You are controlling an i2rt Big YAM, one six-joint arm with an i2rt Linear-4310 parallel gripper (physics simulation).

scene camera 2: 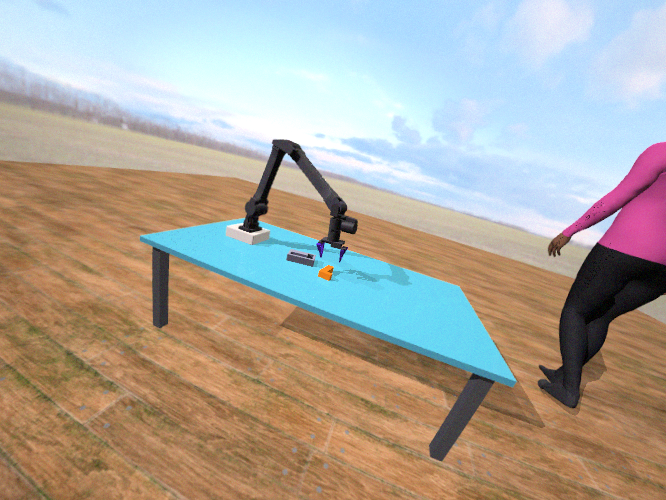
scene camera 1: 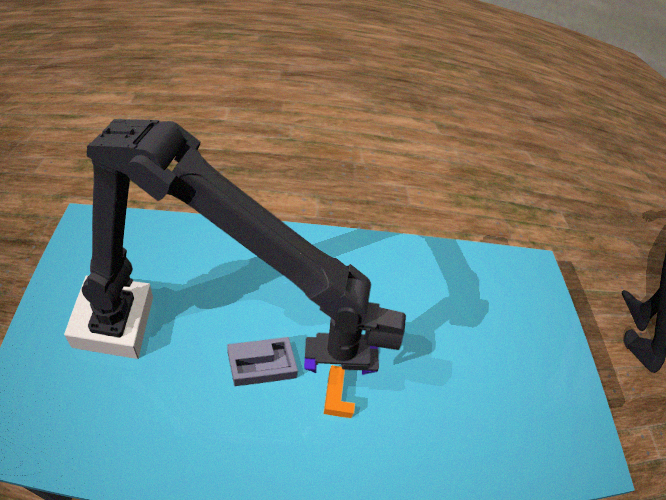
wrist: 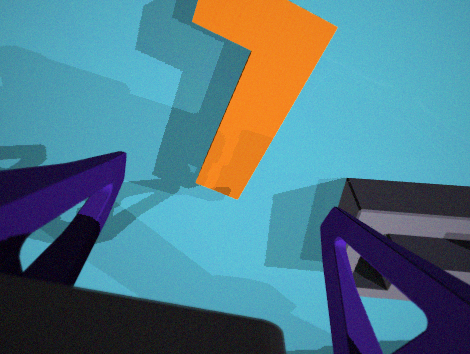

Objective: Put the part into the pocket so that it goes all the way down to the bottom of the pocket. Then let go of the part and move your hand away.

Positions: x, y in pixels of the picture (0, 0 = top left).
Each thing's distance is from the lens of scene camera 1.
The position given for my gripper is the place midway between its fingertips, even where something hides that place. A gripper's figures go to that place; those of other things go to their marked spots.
my gripper (scene camera 1: 339, 371): 0.97 m
orange L-shaped block (scene camera 1: 334, 406): 0.98 m
grey pocket block (scene camera 1: 270, 360): 1.03 m
